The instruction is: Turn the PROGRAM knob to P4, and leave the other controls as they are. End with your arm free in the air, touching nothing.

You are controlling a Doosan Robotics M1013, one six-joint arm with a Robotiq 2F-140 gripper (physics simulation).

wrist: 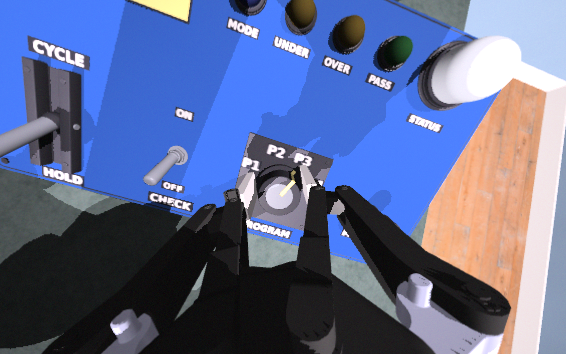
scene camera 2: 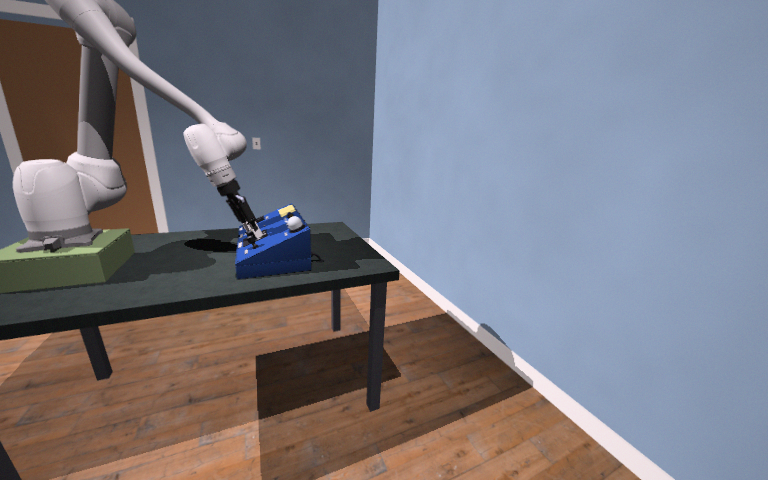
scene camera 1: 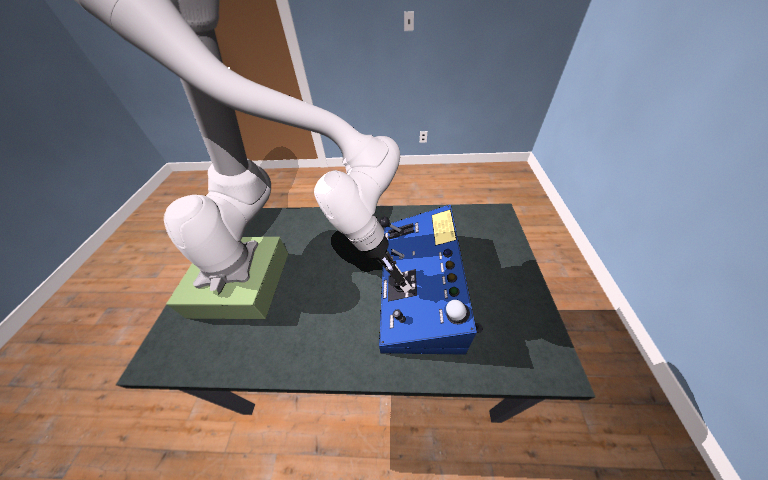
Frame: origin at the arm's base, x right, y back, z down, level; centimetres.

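Seen in the pictures: gripper, fingertip midpoint: (wrist: 278, 179) (scene camera 2: 256, 236) (scene camera 1: 403, 283); arm's base at its link origin: (scene camera 2: 64, 241) (scene camera 1: 228, 263).
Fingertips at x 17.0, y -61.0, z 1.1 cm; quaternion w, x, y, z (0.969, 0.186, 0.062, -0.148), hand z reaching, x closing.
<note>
Pixels of each thing's top centre, then the offset from my fingertips to it. "*": a spot on its surface instead.
- PROGRAM knob at its top centre: (wrist: 280, 197) dx +0.1, dy +1.9, dz -3.1 cm
- dark square plate at a spot on its surface: (wrist: 324, 164) * dx +4.9, dy -2.4, dz -1.3 cm
- P3 label at a spot on its surface: (wrist: 302, 159) * dx +2.3, dy -2.6, dz -1.2 cm
- P1 label at a spot on its surface: (wrist: 251, 164) * dx -3.3, dy -1.3, dz -0.3 cm
- P2 label at a spot on its surface: (wrist: 276, 151) * dx -0.8, dy -3.0, dz -1.2 cm
- CHECK toggle at its top centre: (wrist: 153, 164) dx -11.8, dy +0.5, dz -3.5 cm
- CYCLE lever at a spot on its surface: (wrist: 30, 134) * dx -23.1, dy -0.7, dz -2.0 cm
- green PASS lamp at a spot on its surface: (wrist: 396, 52) * dx +8.3, dy -12.3, dz -7.3 cm
- white STATUS dome at a spot on its surface: (wrist: 480, 67) * dx +13.7, dy -10.3, dz -9.8 cm
- small black control at its top centre: (scene camera 1: 400, 312) dx +12.1, dy +3.1, dz -4.1 cm
The PROGRAM knob (wrist: 276, 199) is round with a light grey cap and a yellow pointer line. It sits on a dark square plate (wrist: 324, 164) of the blue panel (scene camera 1: 425, 331) (scene camera 2: 286, 263). In the wrist view the pointer line aims up and right, roughly at the P3 label (wrist: 302, 159). The P1 label (wrist: 251, 164) and P2 label (wrist: 276, 151) show; the P4 label is mostly hidden behind the right fingertip. My gripper (wrist: 278, 179) (scene camera 1: 405, 286) (scene camera 2: 258, 233) is shut on the knob, one pale fingertip on each side. In the scene views the fingers largely cover the knob.
The CHECK toggle (wrist: 165, 166) leans toward OFF. The CYCLE lever (wrist: 30, 134) stands further left. Several lamps, including the green PASS lamp (wrist: 396, 52), and a white STATUS dome (wrist: 480, 67) (scene camera 1: 456, 310) (scene camera 2: 294, 223) stick up. A small black control (scene camera 1: 398, 315) is near the panel's front.
</note>
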